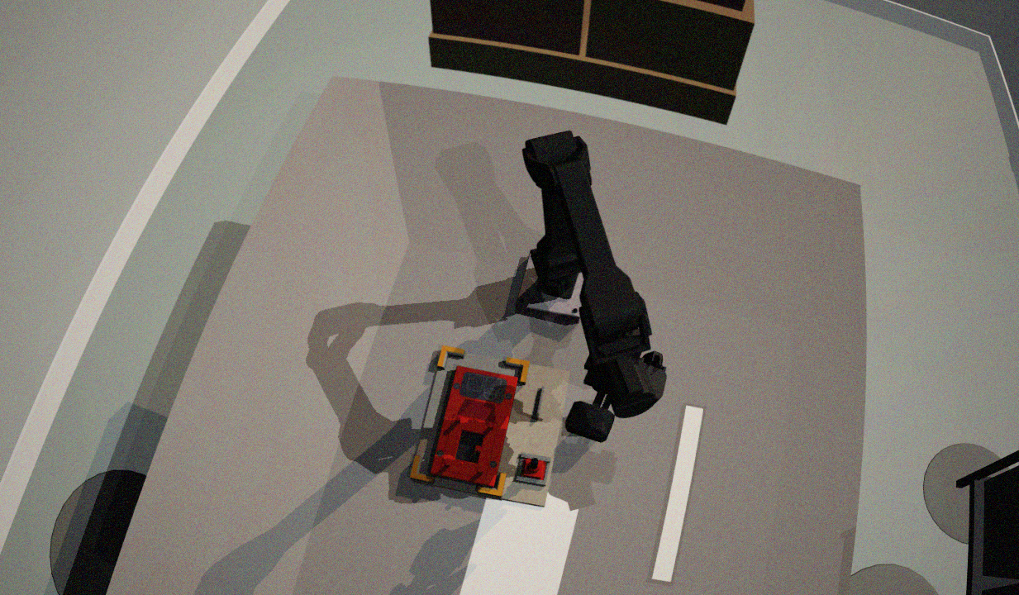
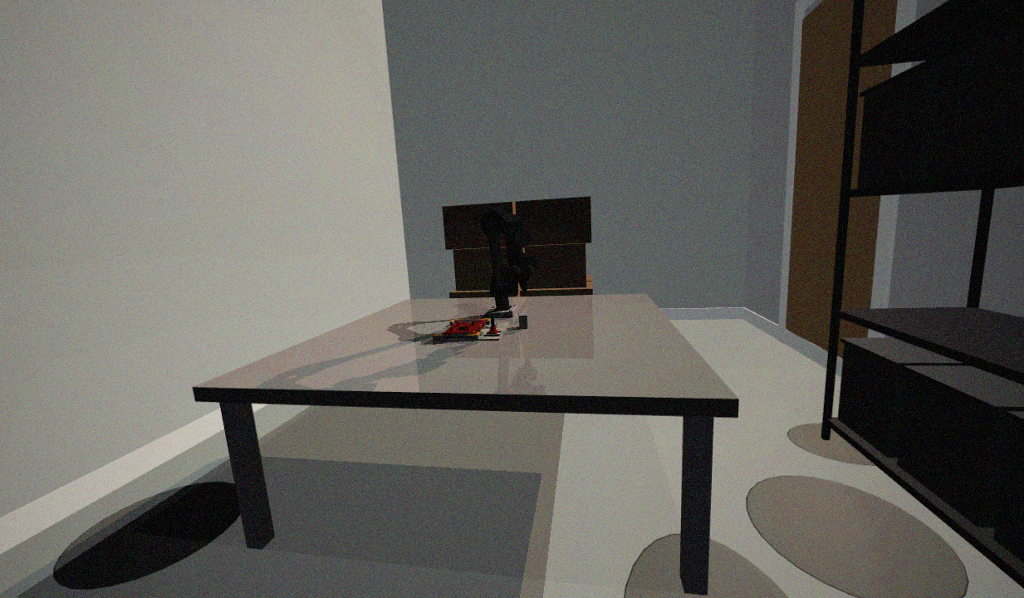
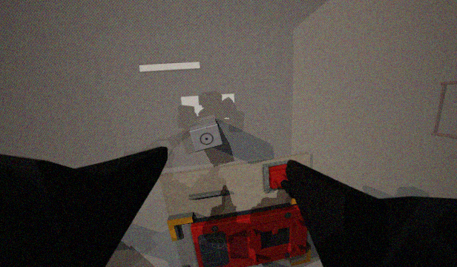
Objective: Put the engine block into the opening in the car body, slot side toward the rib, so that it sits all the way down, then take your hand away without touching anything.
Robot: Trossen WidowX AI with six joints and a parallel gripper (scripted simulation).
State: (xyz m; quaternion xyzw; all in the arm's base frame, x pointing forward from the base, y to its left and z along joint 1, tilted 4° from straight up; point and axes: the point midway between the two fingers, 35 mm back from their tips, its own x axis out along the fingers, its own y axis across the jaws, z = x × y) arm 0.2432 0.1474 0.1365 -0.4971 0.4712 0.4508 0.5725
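My gripper tip is now 100 mm above the engine block and 20 mm past it.
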